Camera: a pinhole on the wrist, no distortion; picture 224 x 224 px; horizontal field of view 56.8 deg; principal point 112.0 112.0 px. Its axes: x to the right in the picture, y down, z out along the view. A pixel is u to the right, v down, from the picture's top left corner.
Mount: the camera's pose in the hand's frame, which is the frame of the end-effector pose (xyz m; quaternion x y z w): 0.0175 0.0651 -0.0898 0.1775 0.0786 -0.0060 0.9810
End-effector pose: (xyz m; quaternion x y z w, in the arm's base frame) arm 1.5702 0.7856 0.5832 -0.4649 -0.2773 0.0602 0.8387
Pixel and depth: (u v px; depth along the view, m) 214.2 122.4 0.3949
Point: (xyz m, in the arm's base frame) 1.6582 1.0420 0.8397
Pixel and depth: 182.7 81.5 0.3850
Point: 1.6044 0.9598 0.8579
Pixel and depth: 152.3 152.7 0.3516
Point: 1.5605 1.0264 0.7373
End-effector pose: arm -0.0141 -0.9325 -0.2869 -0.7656 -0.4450 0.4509 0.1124
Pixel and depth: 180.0 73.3 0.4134
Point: -0.2522 -0.7366 -0.4648
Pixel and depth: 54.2 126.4 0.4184
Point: -0.3101 -1.0007 -0.4204
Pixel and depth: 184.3 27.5 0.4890
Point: -0.3429 -0.6282 -0.4212
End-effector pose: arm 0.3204 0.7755 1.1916 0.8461 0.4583 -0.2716 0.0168
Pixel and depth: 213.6 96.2 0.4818
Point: 0.2190 1.0154 0.8071
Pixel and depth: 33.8 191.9 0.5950
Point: 0.0736 0.4958 0.7362
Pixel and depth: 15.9 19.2 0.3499
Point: 0.0260 0.7650 1.1083
